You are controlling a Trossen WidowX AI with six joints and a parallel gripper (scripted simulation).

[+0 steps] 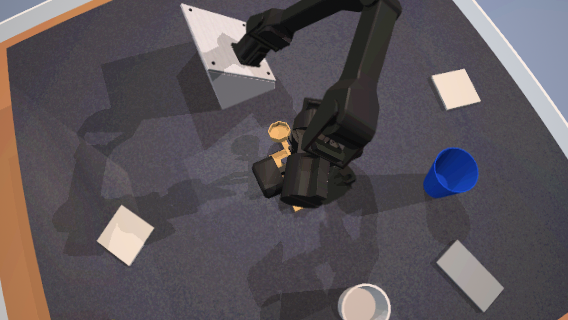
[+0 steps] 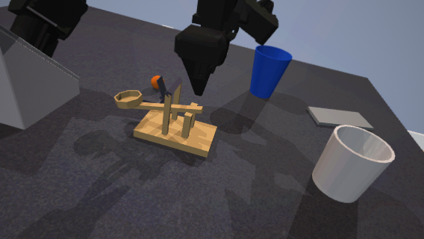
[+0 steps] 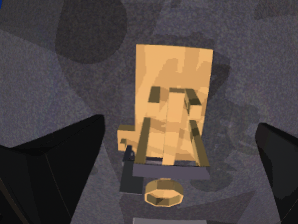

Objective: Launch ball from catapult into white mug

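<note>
Now: gripper tip 140 mm past the orange ball, 160 mm to the right of it and 110 mm above it. Round my gripper tip: white mug 270 mm ahead, 10 mm to the right, 100 mm below; catapult 70 mm behind, 20 mm to the left, 70 mm below.
</note>
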